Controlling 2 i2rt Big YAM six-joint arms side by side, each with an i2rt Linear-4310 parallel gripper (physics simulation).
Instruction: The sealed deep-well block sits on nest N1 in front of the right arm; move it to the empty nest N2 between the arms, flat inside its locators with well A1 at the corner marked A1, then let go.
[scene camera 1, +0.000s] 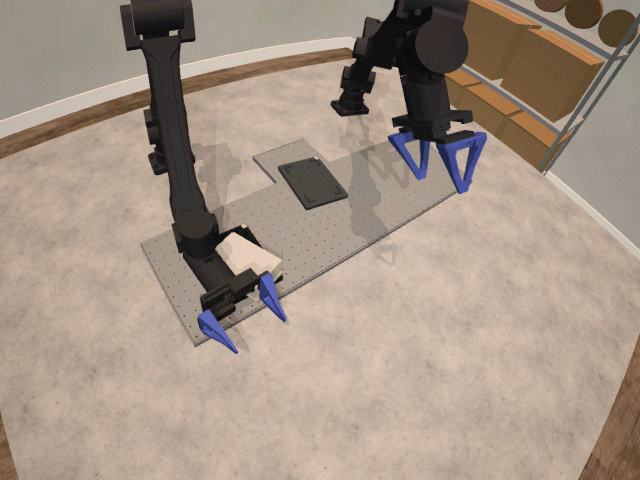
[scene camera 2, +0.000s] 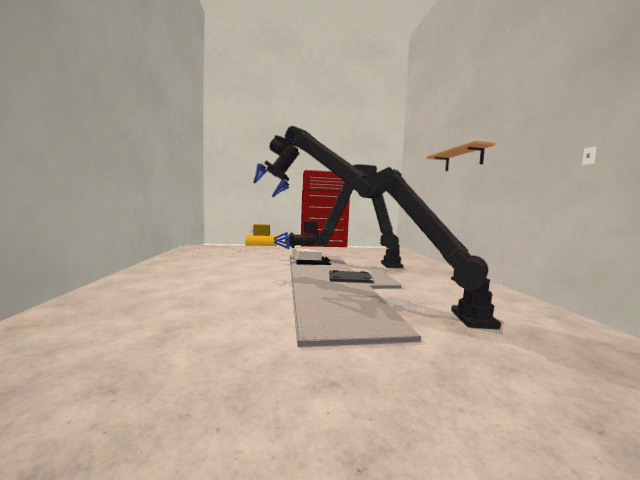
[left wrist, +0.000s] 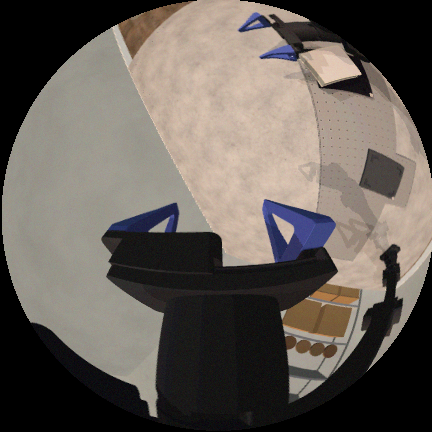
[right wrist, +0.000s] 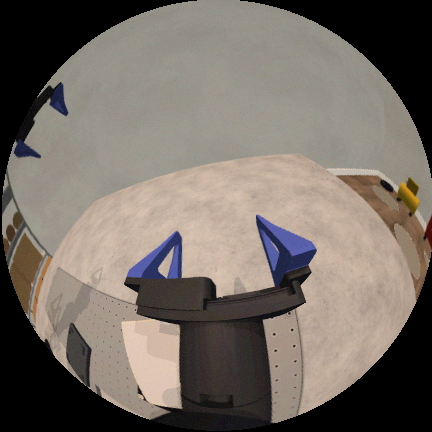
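Seen in the pictures: left gripper, fingertip midpoint: (scene camera 1: 441, 185) (scene camera 2: 263, 189) (left wrist: 219, 205); right gripper, fingertip midpoint: (scene camera 1: 261, 336) (scene camera 2: 274, 240) (left wrist: 248, 42) (right wrist: 215, 226); left arm's base, link origin: (scene camera 1: 349, 108) (scene camera 2: 474, 318) (left wrist: 389, 251); right arm's base, link origin: (scene camera 2: 391, 265).
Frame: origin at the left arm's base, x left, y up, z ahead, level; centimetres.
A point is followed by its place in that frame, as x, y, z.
The pale sealed block (scene camera 1: 247, 254) {-54.1, 7.2, 54.2} (scene camera 2: 308, 254) {-51.1, 5.7, 53.5} (left wrist: 331, 64) (right wrist: 152, 357) {-54.3, 7.4, 56.0} sits on black nest N1 (scene camera 2: 314, 261) {-51.3, 2.5, 50.6} (left wrist: 364, 84); the right arm partly hides it in scene camera 1. The dark flat nest N2 (scene camera 1: 312, 183) {-30.8, 2.5, 35.1} (scene camera 2: 350, 276) {-28.1, 2.5, 33.8} (left wrist: 382, 173) {-30.8, 2.5, 34.9} (right wrist: 79, 354) is empty, with a small light mark at one corner; its lettering is unreadable. My right gripper (scene camera 1: 261, 336) {-57.9, 10.7, 72.3} (scene camera 2: 275, 240) {-57.9, 10.7, 72.3} (left wrist: 248, 42) {-57.9, 10.7, 72.3} (right wrist: 215, 226) {-57.9, 10.7, 72.3} is open and empty, roughly level, above and beyond the block. My left gripper (scene camera 1: 441, 184) {-31.8, 34.5, 70.0} (scene camera 2: 263, 189) {-31.8, 34.5, 70.0} (left wrist: 219, 205) {-31.8, 34.5, 70.0} (right wrist: 52, 133) is open and empty, high up, away from both nests.
A grey perforated plate (scene camera 1: 330, 248) {-35.0, 1.3, 54.4} (scene camera 2: 341, 315) {6.4, 1.3, 36.6} (left wrist: 340, 125) {-38.8, 1.3, 52.2} carries both nests. The right forearm hangs close beside and over the block. Cardboard boxes (scene camera 1: 550, 77) stand on a rack at the upper right. A red tool chest (scene camera 2: 324, 217) and a yellow object (scene camera 2: 260, 240) stand far behind.
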